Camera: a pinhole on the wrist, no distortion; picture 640 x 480 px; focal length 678.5 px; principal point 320.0 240.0 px. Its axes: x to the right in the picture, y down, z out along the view. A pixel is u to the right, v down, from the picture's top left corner.
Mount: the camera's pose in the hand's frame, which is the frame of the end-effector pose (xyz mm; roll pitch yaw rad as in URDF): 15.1 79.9 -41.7 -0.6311 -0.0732 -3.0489
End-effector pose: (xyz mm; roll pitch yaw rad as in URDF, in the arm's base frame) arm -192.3 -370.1 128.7 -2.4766 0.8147 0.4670
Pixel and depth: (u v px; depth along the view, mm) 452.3 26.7 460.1
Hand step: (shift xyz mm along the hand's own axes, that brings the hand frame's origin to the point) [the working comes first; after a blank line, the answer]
In the camera's frame: 89.7 -144.6 460.1

-26.4 -79.3 420.5
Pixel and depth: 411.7 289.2 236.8
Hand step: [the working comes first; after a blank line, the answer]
In the camera's frame: 32.0 17.2 236.8

10.7 -74.8 141.2
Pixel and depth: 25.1 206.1 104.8
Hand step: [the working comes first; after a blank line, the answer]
In the camera's frame: -45.5 -5.2 104.8

72.1 27.3 42.4
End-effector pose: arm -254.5 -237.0 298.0 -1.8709 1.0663 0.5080
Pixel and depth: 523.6 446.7 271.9
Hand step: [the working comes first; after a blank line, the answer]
In the camera's frame: 81.6 82.8 271.9

-32.5 -152.8 134.5
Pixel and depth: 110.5 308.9 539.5
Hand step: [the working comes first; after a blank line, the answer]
In the camera's frame: -166.6 54.8 539.5

243.4 -263.0 348.3
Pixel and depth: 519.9 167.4 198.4
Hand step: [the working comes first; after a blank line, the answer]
In the camera's frame: 58.5 -21.2 198.4

-21.1 -23.8 134.8
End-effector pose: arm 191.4 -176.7 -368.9 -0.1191 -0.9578 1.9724
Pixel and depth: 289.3 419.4 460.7
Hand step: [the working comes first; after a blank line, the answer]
In the camera's frame: -20.8 121.8 460.7

91.9 -284.7 256.1
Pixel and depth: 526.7 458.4 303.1
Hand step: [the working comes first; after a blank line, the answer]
In the camera's frame: 92.3 97.6 303.1

-39.1 -183.9 151.7
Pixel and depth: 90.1 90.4 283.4
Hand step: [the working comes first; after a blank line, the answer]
In the camera's frame: -96.0 -62.5 283.4

140.6 -25.7 216.2
